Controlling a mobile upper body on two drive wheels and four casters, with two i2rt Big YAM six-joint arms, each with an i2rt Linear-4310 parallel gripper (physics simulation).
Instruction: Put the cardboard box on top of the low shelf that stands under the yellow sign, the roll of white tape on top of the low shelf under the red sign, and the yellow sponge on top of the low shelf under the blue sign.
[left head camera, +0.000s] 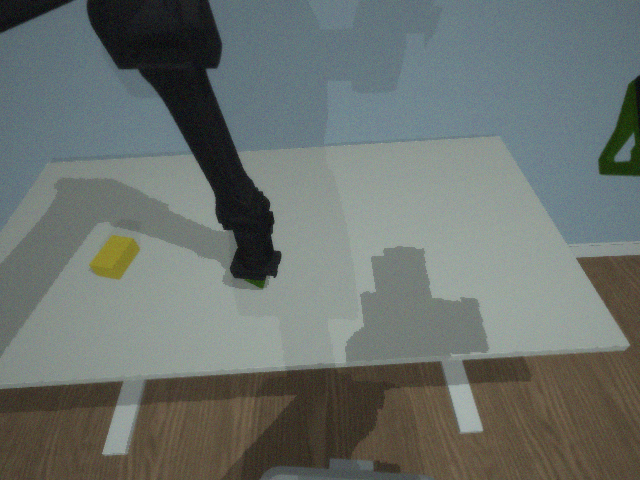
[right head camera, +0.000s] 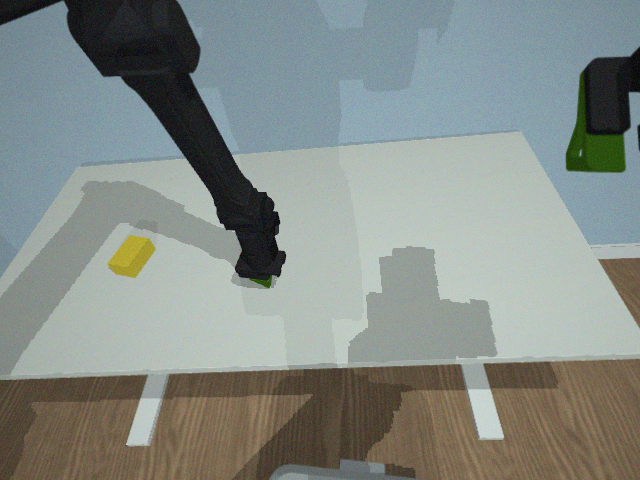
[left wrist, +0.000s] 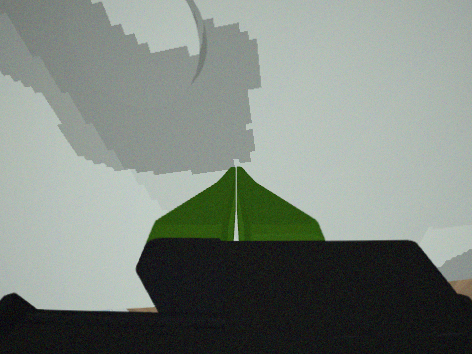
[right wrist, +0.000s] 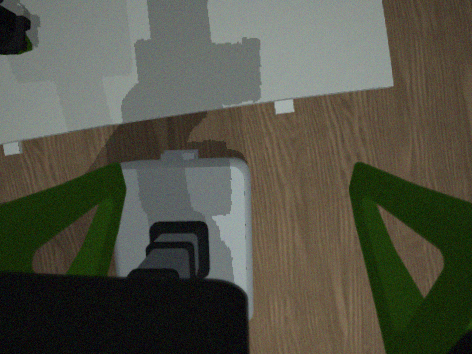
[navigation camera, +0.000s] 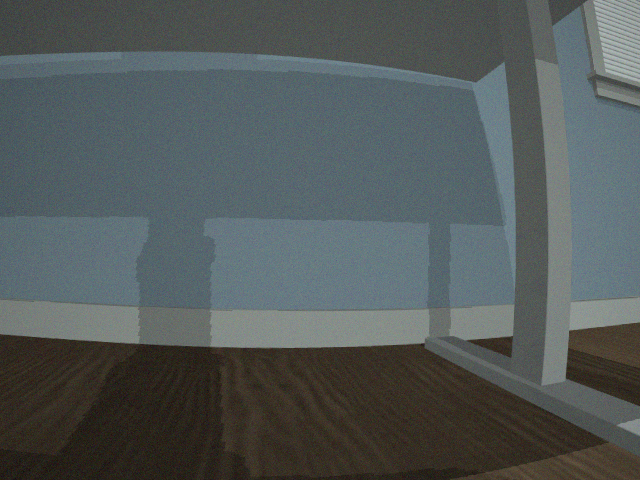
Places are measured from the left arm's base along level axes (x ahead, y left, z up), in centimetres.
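Pixels of known places: left gripper, fingertip midpoint: (left head camera: 262, 286) (right head camera: 269, 285) (left wrist: 236, 175) (right wrist: 30, 47); right gripper, fingertip midpoint: (right head camera: 637, 163) (right wrist: 237, 175).
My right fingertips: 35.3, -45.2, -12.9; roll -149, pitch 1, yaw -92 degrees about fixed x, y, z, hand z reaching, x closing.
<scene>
Behind a point stands the place of what it marks, as x, y, z.
The yellow sponge (left head camera: 114, 256) @[65.3, 37.3, -64.5] (right head camera: 131, 256) @[65.0, 36.9, -64.5] lies at the left on the white table (left head camera: 439, 206) @[89.7, -45.8, -69.0] (right head camera: 439, 206) @[89.2, -42.2, -69.0] (right wrist: 325, 50) @[56.4, -63.8, -69.0]. My left gripper (left head camera: 260, 285) @[60.0, 0.0, -67.9] (right head camera: 266, 284) @[60.0, 0.0, -67.9] (left wrist: 236, 175) @[60.0, 0.0, -67.9] (right wrist: 30, 47) @[60.0, 0.0, -67.9] is shut and empty, low over the table to the right of the sponge. The white tape (left wrist: 175, 30) @[67.7, 1.7, -66.6] shows in part as a pale round shape with a curved edge ahead of the shut fingertips in the left wrist view; the head views do not show it. My right gripper (right wrist: 237, 175) @[35.3, -45.2, -12.9] is open and empty, off to the right of the table. The cardboard box, shelves and signs do not show.
A blue wall (left head camera: 465, 77) @[126.1, -54.9, -49.5] (navigation camera: 310, 155) @[123.5, -25.4, -95.6] stands behind the table. A table leg (navigation camera: 558, 232) @[81.3, -60.7, -115.6] with a long foot (navigation camera: 496, 366) stands at the right in the navigation view. My pale base (right wrist: 240, 200) @[17.6, -44.9, -115.0] is near the table's front edge. A window (navigation camera: 620, 41) @[133.1, -137.7, -40.2] is at the upper right.
</scene>
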